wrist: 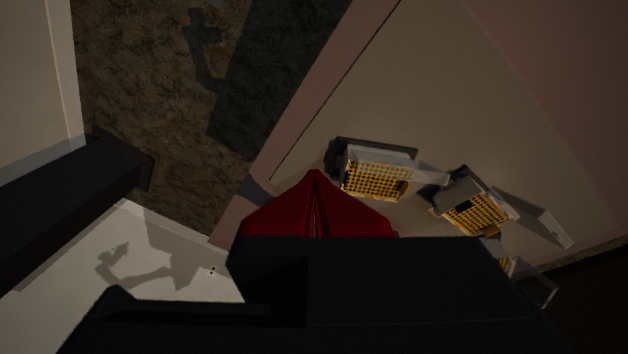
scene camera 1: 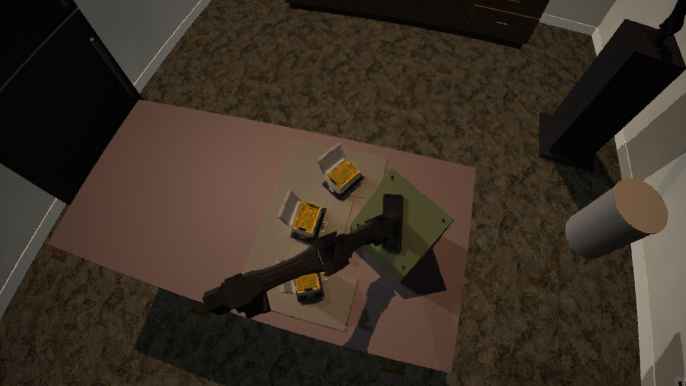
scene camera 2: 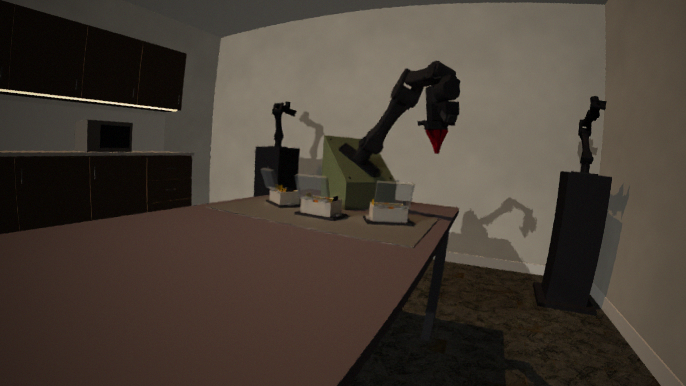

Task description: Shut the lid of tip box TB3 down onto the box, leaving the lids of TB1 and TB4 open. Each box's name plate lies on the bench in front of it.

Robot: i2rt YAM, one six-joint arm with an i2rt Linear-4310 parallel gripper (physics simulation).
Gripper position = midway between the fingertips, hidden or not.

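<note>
Wrist view: my gripper (wrist: 314,177), a lid (wrist: 537,219) and a mat (wrist: 437,83). Scene camera 1 shows the mat (scene camera 1: 301,173) too. Visible in scene camera 2: a lid (scene camera 2: 395,194).
</note>
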